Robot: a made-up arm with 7 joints. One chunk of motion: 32 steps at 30 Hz.
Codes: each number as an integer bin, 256 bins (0 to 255) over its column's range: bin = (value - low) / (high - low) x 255, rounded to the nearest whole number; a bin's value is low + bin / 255 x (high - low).
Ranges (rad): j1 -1.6..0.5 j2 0..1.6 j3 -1.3..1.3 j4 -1.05..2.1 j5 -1.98..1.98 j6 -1.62..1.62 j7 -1.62..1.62
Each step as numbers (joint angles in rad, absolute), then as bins.
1 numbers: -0.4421 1.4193 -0.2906 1.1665 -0.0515 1.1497 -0.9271
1 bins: 141 226 99 179 124 218 55
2 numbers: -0.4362 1.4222 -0.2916 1.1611 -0.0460 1.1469 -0.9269
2 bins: 141 227 99 179 125 218 55
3 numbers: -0.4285 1.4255 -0.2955 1.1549 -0.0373 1.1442 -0.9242
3 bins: 142 227 99 178 125 218 55
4 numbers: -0.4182 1.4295 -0.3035 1.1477 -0.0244 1.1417 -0.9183
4 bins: 144 228 98 178 126 217 55
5 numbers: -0.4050 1.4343 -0.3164 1.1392 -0.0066 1.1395 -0.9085
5 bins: 145 229 96 177 127 217 56
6 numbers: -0.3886 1.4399 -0.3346 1.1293 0.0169 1.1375 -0.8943
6 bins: 147 229 95 176 129 217 57
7 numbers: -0.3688 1.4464 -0.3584 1.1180 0.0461 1.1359 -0.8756
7 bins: 150 231 92 176 130 217 59
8 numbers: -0.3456 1.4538 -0.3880 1.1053 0.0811 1.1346 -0.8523
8 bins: 152 232 89 174 133 217 60
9 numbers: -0.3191 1.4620 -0.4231 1.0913 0.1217 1.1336 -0.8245
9 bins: 156 233 86 173 135 217 63
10 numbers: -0.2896 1.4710 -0.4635 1.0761 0.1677 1.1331 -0.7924
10 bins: 159 234 82 172 138 217 65
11 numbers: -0.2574 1.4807 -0.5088 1.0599 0.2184 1.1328 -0.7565
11 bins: 163 236 78 171 142 217 68
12 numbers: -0.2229 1.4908 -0.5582 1.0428 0.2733 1.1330 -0.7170
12 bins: 167 238 73 169 145 217 71
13 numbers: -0.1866 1.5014 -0.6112 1.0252 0.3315 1.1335 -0.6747
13 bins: 172 239 68 168 149 217 74
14 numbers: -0.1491 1.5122 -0.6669 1.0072 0.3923 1.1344 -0.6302
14 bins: 176 241 62 167 153 217 78
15 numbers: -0.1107 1.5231 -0.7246 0.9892 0.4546 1.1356 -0.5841
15 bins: 181 243 56 165 157 217 82
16 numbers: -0.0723 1.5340 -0.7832 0.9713 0.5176 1.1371 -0.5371
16 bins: 186 244 51 164 161 217 85
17 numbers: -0.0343 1.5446 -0.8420 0.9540 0.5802 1.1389 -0.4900
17 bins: 190 246 45 162 165 217 89
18 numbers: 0.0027 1.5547 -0.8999 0.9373 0.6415 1.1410 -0.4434
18 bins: 195 248 39 161 169 217 93
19 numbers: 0.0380 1.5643 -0.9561 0.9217 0.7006 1.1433 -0.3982
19 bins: 199 249 34 160 173 217 96
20 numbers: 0.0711 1.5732 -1.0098 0.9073 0.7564 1.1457 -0.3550
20 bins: 203 251 28 158 176 218 100
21 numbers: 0.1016 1.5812 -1.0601 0.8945 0.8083 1.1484 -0.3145
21 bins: 207 252 24 157 180 218 103
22 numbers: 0.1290 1.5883 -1.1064 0.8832 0.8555 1.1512 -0.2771
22 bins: 210 253 19 156 183 218 106
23 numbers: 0.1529 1.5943 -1.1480 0.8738 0.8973 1.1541 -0.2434
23 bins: 213 254 15 156 185 218 108
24 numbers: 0.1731 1.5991 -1.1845 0.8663 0.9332 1.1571 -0.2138
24 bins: 215 255 11 155 188 219 111
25 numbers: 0.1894 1.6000 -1.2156 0.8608 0.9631 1.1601 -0.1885
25 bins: 217 255 8 155 190 219 113
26 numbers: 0.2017 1.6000 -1.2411 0.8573 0.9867 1.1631 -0.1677
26 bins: 219 255 6 154 191 219 114
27 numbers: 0.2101 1.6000 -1.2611 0.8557 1.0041 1.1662 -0.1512
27 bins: 220 255 4 154 192 219 116
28 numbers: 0.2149 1.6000 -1.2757 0.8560 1.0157 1.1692 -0.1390
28 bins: 220 255 2 154 193 220 117
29 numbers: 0.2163 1.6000 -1.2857 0.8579 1.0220 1.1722 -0.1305
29 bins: 221 255 1 154 193 220 117
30 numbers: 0.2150 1.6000 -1.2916 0.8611 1.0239 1.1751 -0.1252
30 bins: 220 255 1 155 193 220 118
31 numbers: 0.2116 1.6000 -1.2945 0.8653 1.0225 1.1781 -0.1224
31 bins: 220 255 1 155 193 220 118
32 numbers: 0.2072 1.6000 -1.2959 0.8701 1.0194 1.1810 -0.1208
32 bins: 219 255 0 155 193 220 118
